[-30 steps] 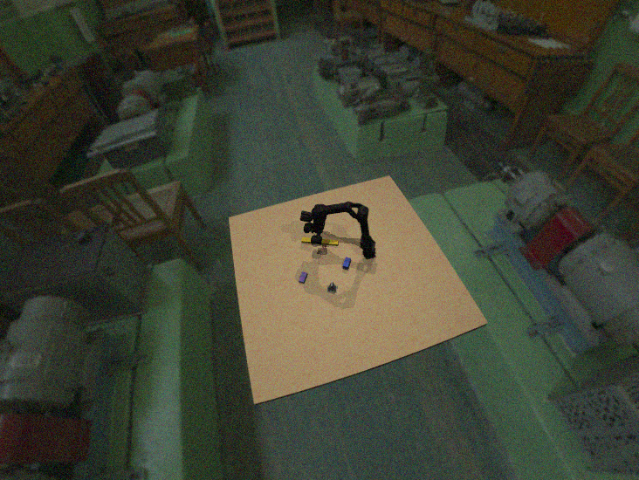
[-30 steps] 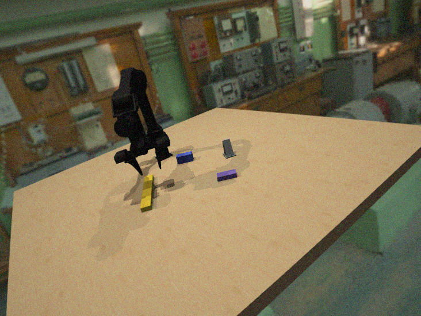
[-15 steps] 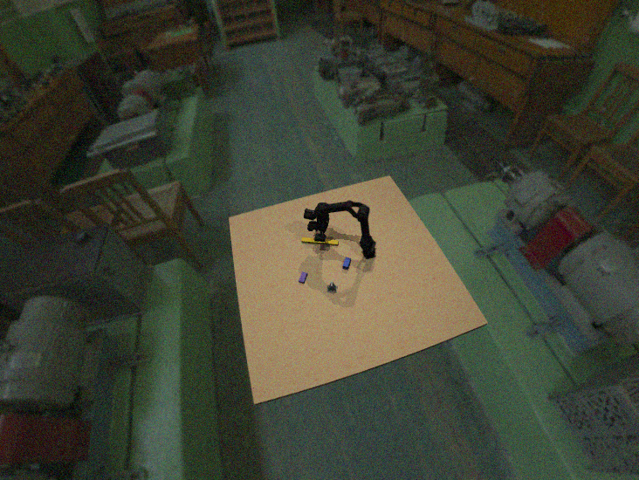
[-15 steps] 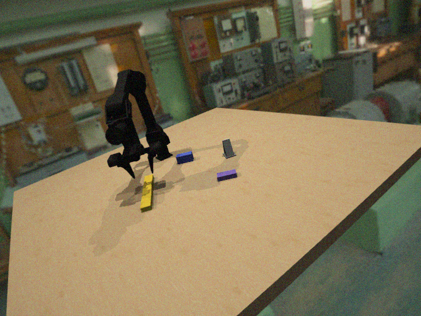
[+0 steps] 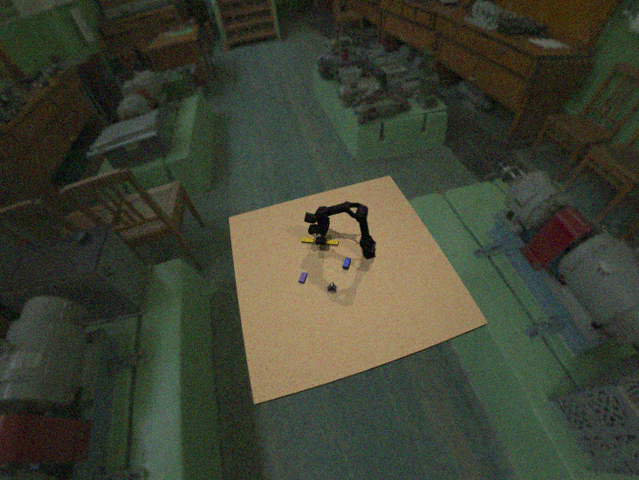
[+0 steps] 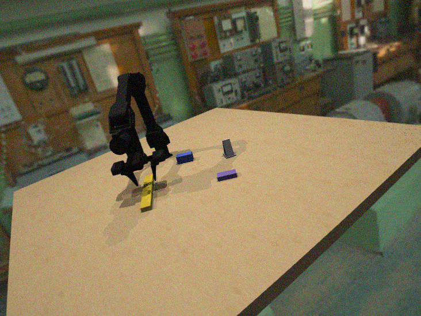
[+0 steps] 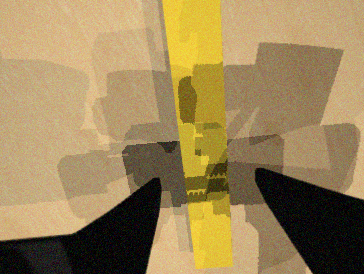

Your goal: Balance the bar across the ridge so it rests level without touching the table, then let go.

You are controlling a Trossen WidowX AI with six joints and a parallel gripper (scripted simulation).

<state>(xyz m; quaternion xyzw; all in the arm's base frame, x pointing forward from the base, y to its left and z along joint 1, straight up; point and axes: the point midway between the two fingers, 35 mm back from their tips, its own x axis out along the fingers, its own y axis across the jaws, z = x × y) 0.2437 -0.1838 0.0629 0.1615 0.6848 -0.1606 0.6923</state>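
Now: the yellow bar 2 cm ahead of my gripper tip, 1 cm to the right of it and 2 cm below it. Round my gripper tip: blue block (8 cm behind, 21 cm to the left, 1 cm below); purple block (20 cm ahead, 22 cm to the left, 2 cm below).
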